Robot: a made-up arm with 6 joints.
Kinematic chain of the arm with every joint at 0, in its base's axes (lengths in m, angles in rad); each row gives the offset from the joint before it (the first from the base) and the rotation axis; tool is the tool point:
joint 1: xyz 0 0 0.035 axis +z
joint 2: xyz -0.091 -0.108 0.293 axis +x
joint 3: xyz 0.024 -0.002 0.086 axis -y
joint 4: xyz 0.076 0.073 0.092 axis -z
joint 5: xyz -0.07 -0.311 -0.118 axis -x
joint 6: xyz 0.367 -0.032 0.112 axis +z
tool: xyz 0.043 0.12 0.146
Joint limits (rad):
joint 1: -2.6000..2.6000
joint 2: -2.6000..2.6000
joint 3: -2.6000..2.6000
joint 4: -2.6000..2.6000
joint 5: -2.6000..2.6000
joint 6: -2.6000..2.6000
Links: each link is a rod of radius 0.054 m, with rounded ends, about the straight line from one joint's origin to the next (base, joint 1, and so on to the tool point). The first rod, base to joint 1, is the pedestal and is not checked.
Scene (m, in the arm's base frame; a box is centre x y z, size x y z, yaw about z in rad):
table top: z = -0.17
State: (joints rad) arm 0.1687 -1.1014 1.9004 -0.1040 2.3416 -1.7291
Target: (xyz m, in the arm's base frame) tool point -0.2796 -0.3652 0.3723
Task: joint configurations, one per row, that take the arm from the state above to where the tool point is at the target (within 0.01 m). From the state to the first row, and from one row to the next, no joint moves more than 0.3 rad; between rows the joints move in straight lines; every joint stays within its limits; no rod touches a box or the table.
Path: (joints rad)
1: 0.4421 -1.1486 2.0753 -0.0598 2.2330 -1.9265
2: 0.7156 -1.1958 2.2502 -0.0156 2.1244 -2.1238
3: 0.9890 -1.2429 2.4251 0.0286 2.0157 -2.3212
4: 1.2625 -1.2901 2.6000 0.0728 1.9071 -2.5185

